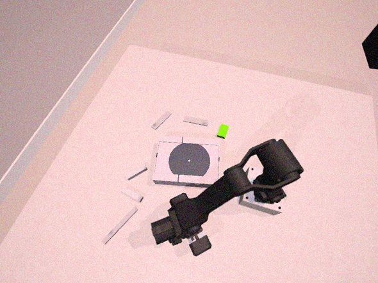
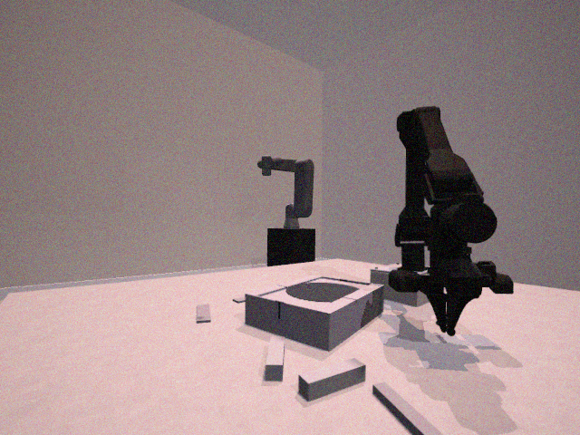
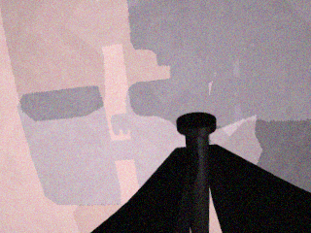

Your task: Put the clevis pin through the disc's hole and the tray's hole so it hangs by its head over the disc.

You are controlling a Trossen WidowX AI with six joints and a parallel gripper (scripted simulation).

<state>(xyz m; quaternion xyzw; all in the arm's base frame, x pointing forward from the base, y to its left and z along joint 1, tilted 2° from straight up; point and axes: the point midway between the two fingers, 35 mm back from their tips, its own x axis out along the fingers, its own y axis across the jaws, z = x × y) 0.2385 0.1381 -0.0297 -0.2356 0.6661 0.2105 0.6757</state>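
My gripper tip is 4 cm short of the dark disc, 23 cm to the left of it and 4 cm below it. The rest, counted from my gripper tip: steel pin 1 cm behind, 1 cm to the right; rimmed tray 5 cm ahead, 23 cm to the right, 3 cm above; bar 25 cm ahead, 4 cm to the left, 1 cm below.
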